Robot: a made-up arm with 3 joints. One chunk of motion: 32 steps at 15 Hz.
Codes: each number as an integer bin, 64 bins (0 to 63) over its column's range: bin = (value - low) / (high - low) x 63, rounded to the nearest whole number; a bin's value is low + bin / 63 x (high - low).
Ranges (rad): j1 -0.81..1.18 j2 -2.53..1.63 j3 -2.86..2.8
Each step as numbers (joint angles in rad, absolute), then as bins.
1 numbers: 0.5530 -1.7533 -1.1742
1 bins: 43 12 19
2 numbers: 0.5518 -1.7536 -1.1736
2 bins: 43 12 19
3 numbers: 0.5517 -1.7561 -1.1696
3 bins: 43 12 19
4 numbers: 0.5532 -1.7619 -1.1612
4 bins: 43 12 19
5 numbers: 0.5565 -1.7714 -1.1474
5 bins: 43 11 19
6 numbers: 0.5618 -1.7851 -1.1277
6 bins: 43 11 19
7 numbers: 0.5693 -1.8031 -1.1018
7 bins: 44 11 20
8 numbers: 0.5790 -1.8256 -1.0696
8 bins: 44 11 20
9 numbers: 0.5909 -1.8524 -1.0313
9 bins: 44 10 20
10 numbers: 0.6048 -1.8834 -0.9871
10 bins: 45 10 21
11 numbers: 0.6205 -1.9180 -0.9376
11 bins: 45 9 21
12 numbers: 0.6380 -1.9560 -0.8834
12 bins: 46 9 22
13 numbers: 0.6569 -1.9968 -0.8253
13 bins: 46 8 23
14 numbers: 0.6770 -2.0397 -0.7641
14 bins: 47 7 23
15 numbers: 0.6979 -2.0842 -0.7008
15 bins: 48 7 24
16 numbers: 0.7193 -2.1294 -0.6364
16 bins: 48 6 25
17 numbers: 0.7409 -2.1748 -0.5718
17 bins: 49 5 25
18 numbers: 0.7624 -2.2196 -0.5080
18 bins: 50 5 26
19 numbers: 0.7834 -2.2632 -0.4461
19 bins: 50 4 27
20 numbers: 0.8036 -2.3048 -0.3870
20 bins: 51 3 28
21 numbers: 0.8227 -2.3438 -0.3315
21 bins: 52 3 28
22 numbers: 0.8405 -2.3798 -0.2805
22 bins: 52 2 29
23 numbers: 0.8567 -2.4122 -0.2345
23 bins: 53 2 29
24 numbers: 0.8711 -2.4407 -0.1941
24 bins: 53 1 30
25 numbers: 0.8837 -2.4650 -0.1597
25 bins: 54 1 30
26 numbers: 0.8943 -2.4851 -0.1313
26 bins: 54 1 30
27 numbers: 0.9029 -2.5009 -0.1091
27 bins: 54 0 31
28 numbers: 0.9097 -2.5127 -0.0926
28 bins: 54 0 31
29 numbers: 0.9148 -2.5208 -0.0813
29 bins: 55 0 31
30 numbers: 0.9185 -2.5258 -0.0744
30 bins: 55 0 31
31 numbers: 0.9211 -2.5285 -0.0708
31 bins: 55 0 31
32 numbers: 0.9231 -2.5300 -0.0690
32 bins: 55 0 31
